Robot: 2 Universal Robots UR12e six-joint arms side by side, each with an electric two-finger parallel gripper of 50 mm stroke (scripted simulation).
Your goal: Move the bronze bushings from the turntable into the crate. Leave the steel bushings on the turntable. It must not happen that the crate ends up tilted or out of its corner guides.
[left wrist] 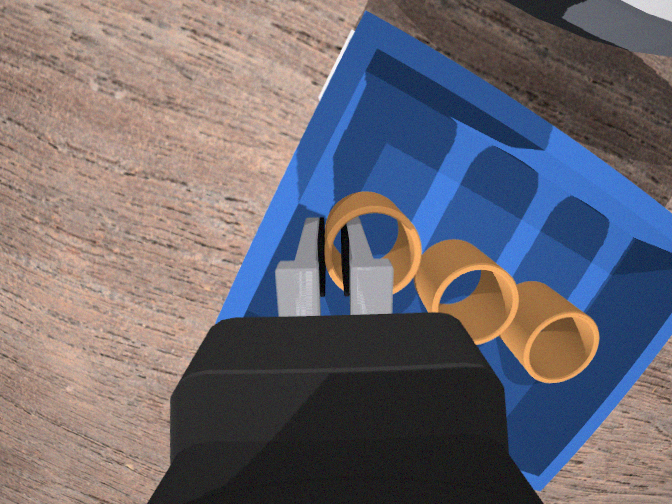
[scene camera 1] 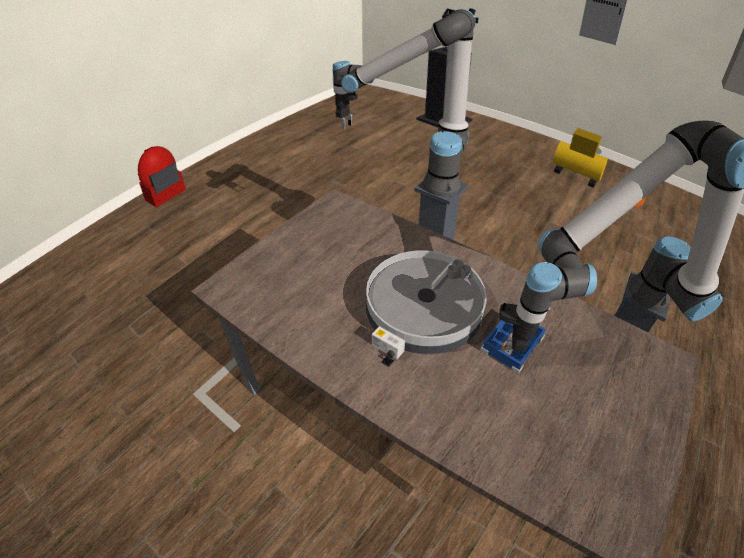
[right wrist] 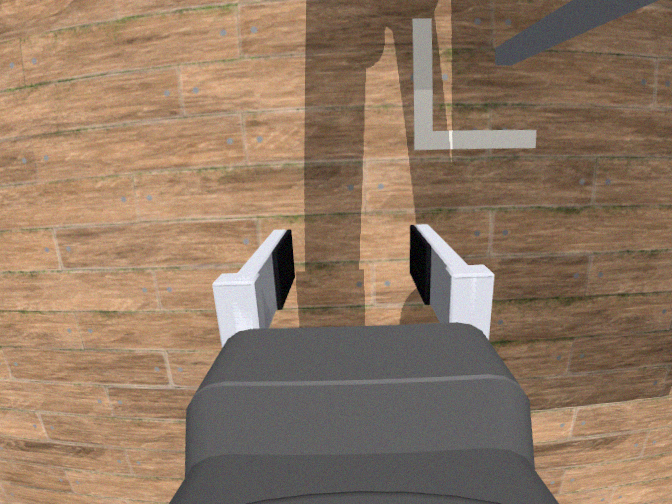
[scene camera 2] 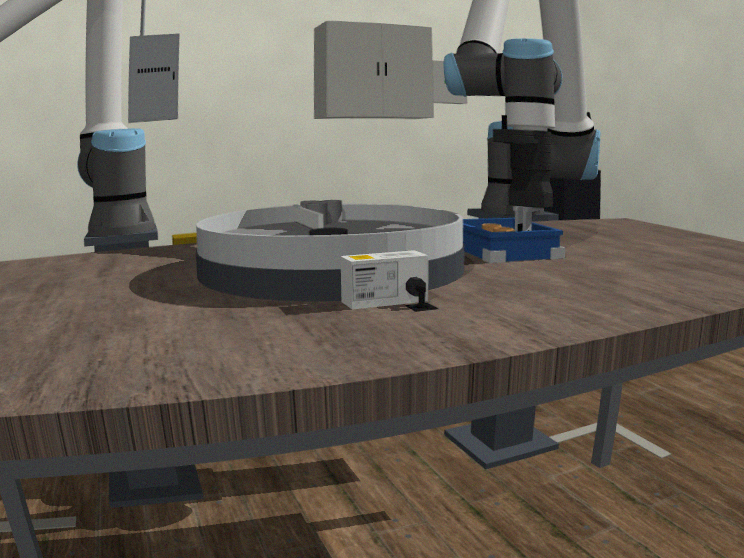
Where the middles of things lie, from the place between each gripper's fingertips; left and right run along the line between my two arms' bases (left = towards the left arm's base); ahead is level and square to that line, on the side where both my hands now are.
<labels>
Right now the blue crate (scene camera 2: 520, 245) is 6 cm behind my left hand, 1 cm to the right of it and 2 cm below it. Also, from my left hand: turntable (scene camera 1: 401, 294) (34 cm to the right, 1 cm above).
My right gripper is now 63 cm short of the turntable, 103 cm to the right of it and 13 cm above it. Round my right hand: blue crate: 57 cm ahead, 137 cm to the left, 15 cm below.
</labels>
